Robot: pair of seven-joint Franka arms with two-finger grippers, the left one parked.
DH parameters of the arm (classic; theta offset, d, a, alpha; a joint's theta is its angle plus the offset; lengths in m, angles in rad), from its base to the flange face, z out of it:
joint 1: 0 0.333 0 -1.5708
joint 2: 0 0 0 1.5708
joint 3: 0 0.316 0.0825 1.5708
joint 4: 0 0 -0.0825 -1.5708
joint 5: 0 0.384 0 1.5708
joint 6: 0 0 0.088 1.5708
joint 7: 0 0.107 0 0
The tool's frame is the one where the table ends.
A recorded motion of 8 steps. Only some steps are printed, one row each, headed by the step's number.
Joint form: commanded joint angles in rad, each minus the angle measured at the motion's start. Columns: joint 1, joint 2, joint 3, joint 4, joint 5, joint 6, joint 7.
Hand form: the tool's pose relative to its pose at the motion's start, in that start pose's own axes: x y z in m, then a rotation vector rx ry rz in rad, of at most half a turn. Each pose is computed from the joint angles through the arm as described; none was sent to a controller.
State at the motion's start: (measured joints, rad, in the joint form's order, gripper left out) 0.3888 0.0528 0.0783 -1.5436 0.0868 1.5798 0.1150
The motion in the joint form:
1: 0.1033 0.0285 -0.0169 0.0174 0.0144 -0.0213 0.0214
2: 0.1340 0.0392 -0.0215 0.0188 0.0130 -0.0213 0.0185
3: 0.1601 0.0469 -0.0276 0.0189 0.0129 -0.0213 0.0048
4: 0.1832 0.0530 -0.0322 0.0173 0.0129 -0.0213 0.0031
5: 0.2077 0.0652 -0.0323 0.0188 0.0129 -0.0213 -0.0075
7: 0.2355 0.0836 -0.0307 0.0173 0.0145 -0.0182 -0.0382
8: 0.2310 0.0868 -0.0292 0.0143 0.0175 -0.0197 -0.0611
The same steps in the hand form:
1: -0.0026 -0.0502 0.0144 0.0072 -0.0421 -0.0635
2: -0.0030 -0.0648 0.0213 0.0033 -0.0534 -0.0914
3: -0.0039 -0.0761 0.0267 0.0010 -0.0626 -0.1243
4: -0.0053 -0.0865 0.0320 -0.0015 -0.0718 -0.1436
5: -0.0062 -0.1002 0.0397 -0.0041 -0.0846 -0.1774
7: -0.0069 -0.1169 0.0525 -0.0052 -0.1042 -0.2353
8: -0.0060 -0.1153 0.0557 -0.0019 -0.1122 -0.2544

